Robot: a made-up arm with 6 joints. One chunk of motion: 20 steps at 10 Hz.
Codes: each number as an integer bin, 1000 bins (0 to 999) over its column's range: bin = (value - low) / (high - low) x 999, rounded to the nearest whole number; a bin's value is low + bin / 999 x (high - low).
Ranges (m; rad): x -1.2..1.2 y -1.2..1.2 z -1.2..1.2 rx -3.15..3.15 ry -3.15..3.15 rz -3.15..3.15
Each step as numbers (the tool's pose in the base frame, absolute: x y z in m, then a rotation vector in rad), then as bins.
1 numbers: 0.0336 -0.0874 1.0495 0.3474 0.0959 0.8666
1 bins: 513 463 936 555 515 637
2 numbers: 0.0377 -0.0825 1.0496 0.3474 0.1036 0.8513
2 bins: 515 465 936 555 516 634
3 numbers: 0.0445 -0.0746 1.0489 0.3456 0.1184 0.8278
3 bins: 518 468 936 554 518 631
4 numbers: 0.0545 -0.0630 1.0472 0.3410 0.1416 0.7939
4 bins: 522 473 935 554 522 625
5 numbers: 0.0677 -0.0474 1.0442 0.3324 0.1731 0.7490
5 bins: 528 480 934 552 527 618
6 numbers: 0.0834 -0.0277 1.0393 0.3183 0.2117 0.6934
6 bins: 534 488 932 550 533 609
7 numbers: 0.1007 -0.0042 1.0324 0.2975 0.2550 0.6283
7 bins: 541 498 929 547 540 599
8 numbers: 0.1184 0.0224 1.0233 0.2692 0.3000 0.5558
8 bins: 549 509 925 542 547 588
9 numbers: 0.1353 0.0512 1.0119 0.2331 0.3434 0.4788
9 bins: 556 521 921 536 554 575
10 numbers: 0.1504 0.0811 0.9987 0.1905 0.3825 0.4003
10 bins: 562 533 915 530 560 563
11 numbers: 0.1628 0.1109 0.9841 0.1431 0.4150 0.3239
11 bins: 567 546 909 522 565 551
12 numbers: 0.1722 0.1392 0.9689 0.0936 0.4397 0.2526
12 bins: 571 557 903 514 569 540
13 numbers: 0.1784 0.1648 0.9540 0.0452 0.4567 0.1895
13 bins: 574 568 897 507 572 530
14 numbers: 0.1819 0.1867 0.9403 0.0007 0.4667 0.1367
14 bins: 575 577 891 500 574 521
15 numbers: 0.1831 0.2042 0.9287 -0.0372 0.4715 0.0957
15 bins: 576 584 886 494 574 515
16 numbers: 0.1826 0.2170 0.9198 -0.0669 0.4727 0.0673
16 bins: 576 590 882 489 574 510
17 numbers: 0.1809 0.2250 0.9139 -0.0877 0.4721 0.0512
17 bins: 575 593 880 486 574 508
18 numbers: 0.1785 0.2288 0.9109 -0.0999 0.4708 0.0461
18 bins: 574 595 879 484 574 507
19 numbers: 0.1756 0.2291 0.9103 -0.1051 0.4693 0.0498
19 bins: 573 595 878 483 574 507
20 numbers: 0.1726 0.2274 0.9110 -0.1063 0.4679 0.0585
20 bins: 571 594 879 483 574 509
